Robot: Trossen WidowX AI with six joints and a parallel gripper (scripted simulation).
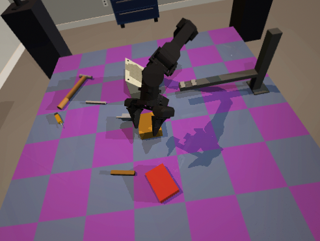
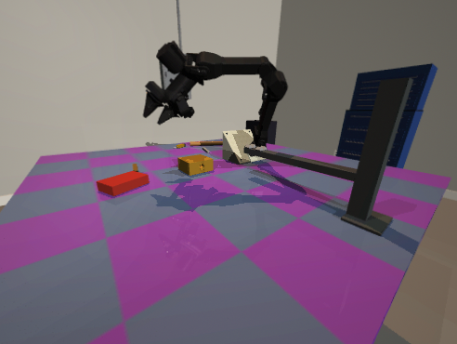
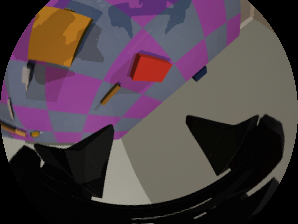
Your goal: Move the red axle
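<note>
Now: gripper tip 24 cm past the pale grey stub, 13 cm to the left of it and 19 cm above it. Also, from my gripper tip: orange beam (16 cm behind, 18 cm below); then orange stick (4 cm ahead, 13 cm to the right, 20 cm below); then flat red block (11 cm ahead, 2 cm to the left, 19 cm below).
</note>
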